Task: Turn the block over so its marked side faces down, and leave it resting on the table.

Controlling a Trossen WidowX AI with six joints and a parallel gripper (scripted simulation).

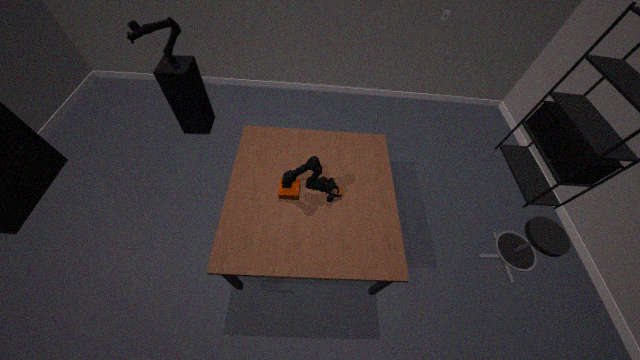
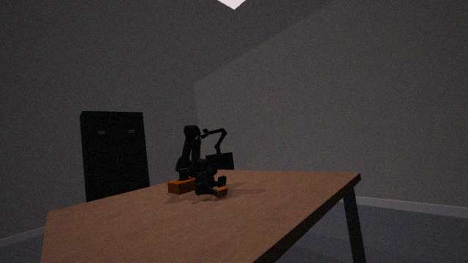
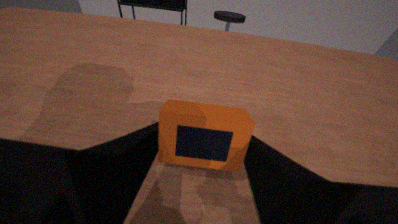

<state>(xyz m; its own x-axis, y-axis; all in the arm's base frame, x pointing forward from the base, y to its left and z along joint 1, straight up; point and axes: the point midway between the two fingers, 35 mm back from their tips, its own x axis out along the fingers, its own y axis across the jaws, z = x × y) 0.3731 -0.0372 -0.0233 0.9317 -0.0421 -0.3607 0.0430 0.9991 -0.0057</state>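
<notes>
The orange block is 10 mm behind my gripper tip.
</notes>
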